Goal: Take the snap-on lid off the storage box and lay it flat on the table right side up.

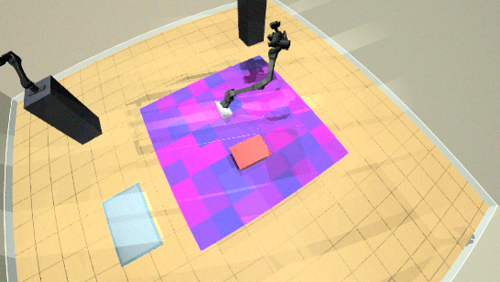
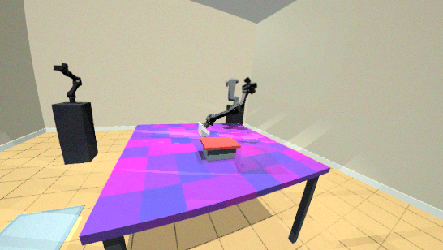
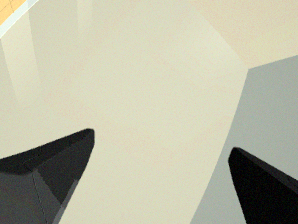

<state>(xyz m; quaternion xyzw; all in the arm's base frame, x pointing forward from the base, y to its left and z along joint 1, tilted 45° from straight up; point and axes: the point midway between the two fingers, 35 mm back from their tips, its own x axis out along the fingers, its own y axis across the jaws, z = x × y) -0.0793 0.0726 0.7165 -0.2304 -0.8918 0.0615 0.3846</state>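
Right now the red lid is 620 mm to the right of my gripper tip, 550 mm ahead of it and 440 mm below it. The rest, counted from my gripper tip: grey storage box: 620 mm to the right, 550 mm ahead, 490 mm below.
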